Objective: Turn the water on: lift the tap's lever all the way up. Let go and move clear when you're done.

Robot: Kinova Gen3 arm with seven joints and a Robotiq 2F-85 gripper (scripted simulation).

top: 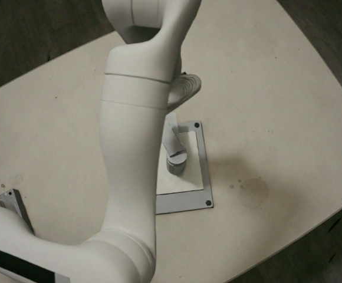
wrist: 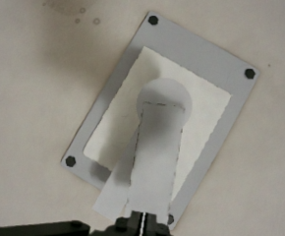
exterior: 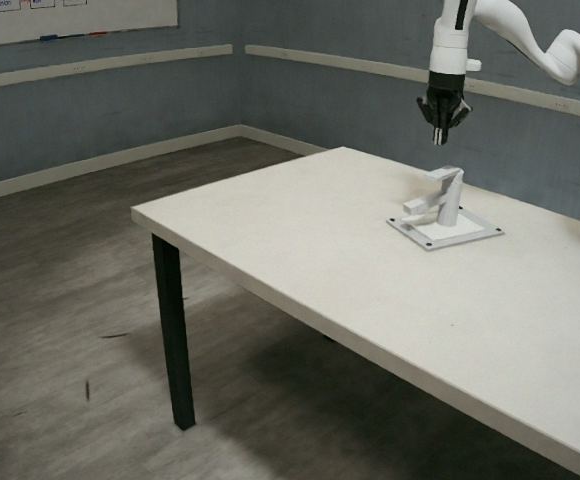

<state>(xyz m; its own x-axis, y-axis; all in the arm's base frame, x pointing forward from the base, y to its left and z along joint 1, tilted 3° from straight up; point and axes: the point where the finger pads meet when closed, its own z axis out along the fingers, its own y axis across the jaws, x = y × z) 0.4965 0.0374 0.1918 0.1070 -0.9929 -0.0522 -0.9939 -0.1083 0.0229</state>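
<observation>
Right now my hand is 10 cm above the tap lever and 5 cm to the left of it. From my hand the other things lie so: tap: 14 cm below, 5 cm to the right, 1 cm ahead; then plate: 23 cm below, 8 cm to the right, 1 cm ahead.
</observation>
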